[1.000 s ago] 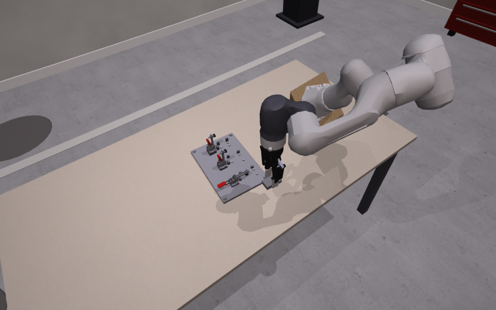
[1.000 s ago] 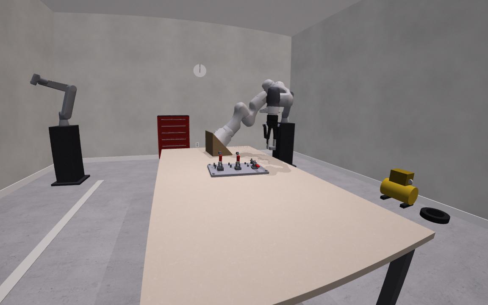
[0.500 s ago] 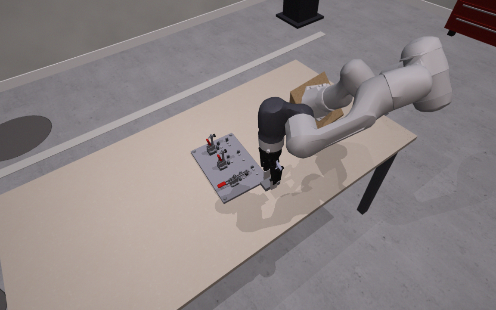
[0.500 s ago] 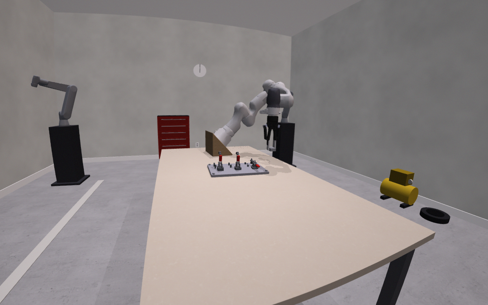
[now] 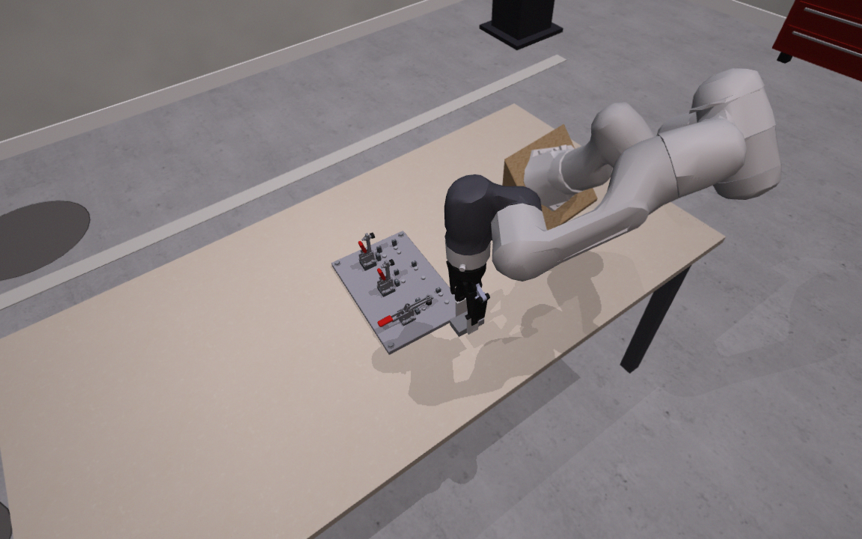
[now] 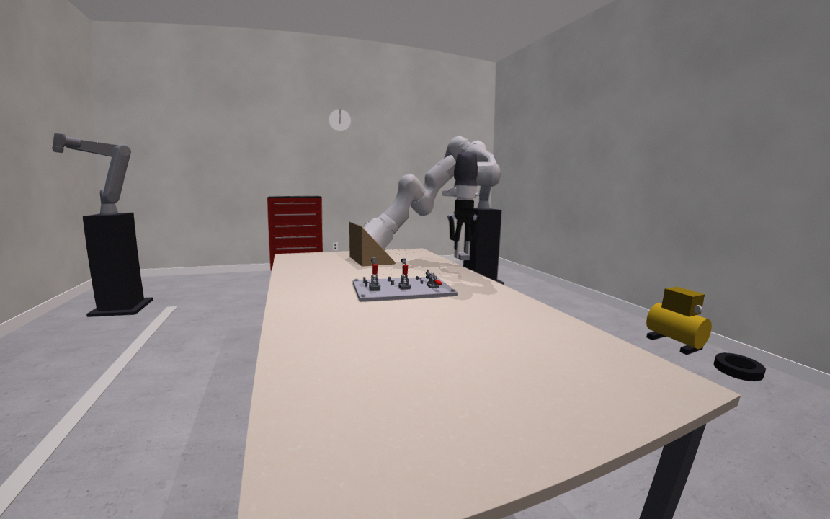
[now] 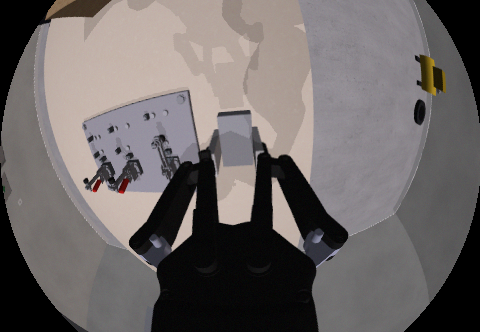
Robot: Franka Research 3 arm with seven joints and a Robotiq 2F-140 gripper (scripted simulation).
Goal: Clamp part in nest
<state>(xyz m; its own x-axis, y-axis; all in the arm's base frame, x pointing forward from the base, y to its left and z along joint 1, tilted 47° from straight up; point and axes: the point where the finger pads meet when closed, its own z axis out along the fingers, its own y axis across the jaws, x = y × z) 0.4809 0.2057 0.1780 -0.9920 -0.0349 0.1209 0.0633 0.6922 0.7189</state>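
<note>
Right now my hand is 260 mm to the left of the grey fixture plate, 130 mm above it and 40 mm short of it. Round my hand: part 30 mm below.
</note>
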